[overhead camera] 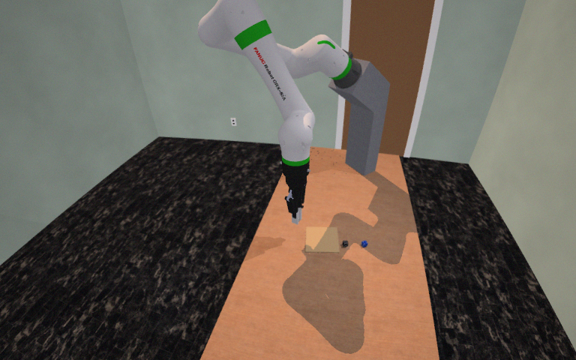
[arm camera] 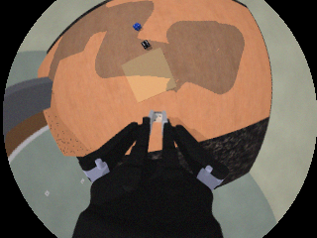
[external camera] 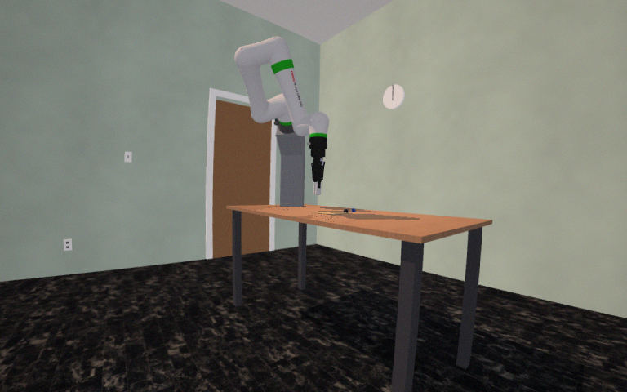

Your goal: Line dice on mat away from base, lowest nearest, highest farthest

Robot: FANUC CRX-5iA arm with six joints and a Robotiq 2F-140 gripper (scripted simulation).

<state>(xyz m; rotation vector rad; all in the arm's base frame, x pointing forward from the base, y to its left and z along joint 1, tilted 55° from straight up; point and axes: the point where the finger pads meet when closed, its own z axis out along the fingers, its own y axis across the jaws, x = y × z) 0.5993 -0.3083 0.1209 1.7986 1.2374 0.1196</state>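
The tan mat is 3 cm ahead of my hand, 11 cm to the left of it and 13 cm below it. Also, from my hand: blue die: 9 cm ahead, 28 cm to the left, 12 cm below; white die: 2 cm below; black die: 7 cm ahead, 20 cm to the left, 12 cm below.
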